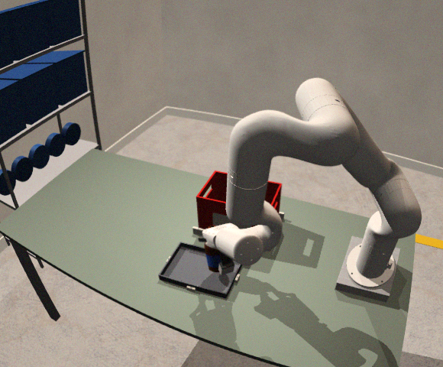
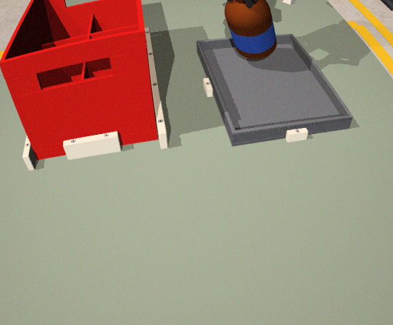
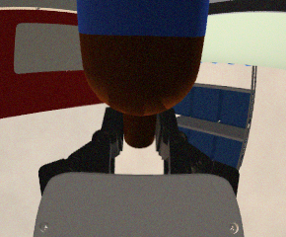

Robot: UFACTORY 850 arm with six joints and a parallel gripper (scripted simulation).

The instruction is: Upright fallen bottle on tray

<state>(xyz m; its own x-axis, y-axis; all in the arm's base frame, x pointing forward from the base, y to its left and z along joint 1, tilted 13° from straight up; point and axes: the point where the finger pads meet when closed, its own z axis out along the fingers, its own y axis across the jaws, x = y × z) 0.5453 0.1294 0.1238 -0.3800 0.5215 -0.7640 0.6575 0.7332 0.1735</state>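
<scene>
Now: the bottle 2 cm behind my hand, 1 cm to the left of it and 5 cm below it. The rest, counted from my hand: grey tray 3 cm ahead, 4 cm to the left, 15 cm below; then red crate 2 cm ahead, 24 cm to the right, 8 cm below.
</scene>
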